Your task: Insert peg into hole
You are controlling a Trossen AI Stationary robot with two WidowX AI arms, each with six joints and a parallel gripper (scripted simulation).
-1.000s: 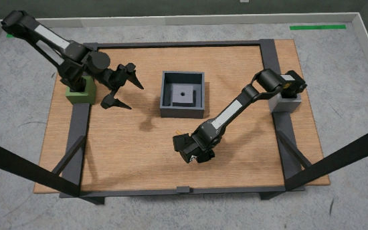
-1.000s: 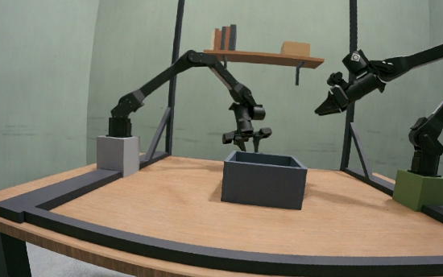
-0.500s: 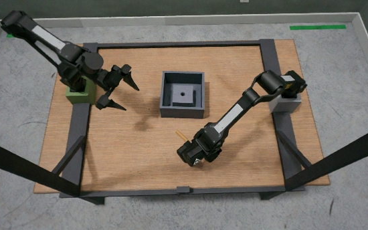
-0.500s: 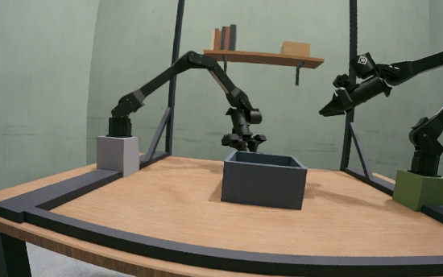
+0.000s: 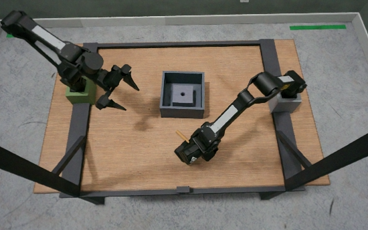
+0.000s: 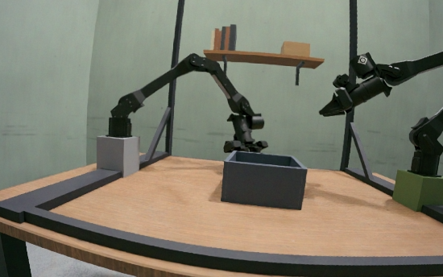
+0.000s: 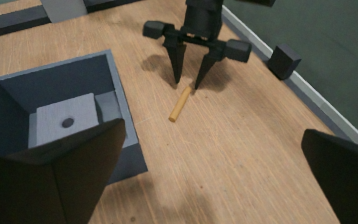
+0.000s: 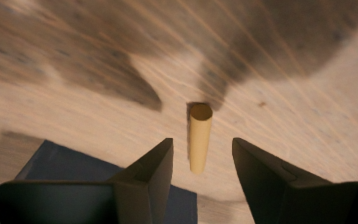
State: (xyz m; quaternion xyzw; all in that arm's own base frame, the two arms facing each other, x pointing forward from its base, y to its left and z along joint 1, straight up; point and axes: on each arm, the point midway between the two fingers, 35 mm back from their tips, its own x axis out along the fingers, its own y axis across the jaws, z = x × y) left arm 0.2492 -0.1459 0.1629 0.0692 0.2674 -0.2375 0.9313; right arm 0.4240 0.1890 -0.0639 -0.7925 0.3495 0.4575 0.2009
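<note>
The peg lies 30 mm ahead of my right hand, 40 mm to the left of it and 50 mm below it. Also, from my right hand: grey plate: 220 mm ahead, 40 mm to the left, 10 mm below; then box: 220 mm ahead, 40 mm to the left, 30 mm below.
</note>
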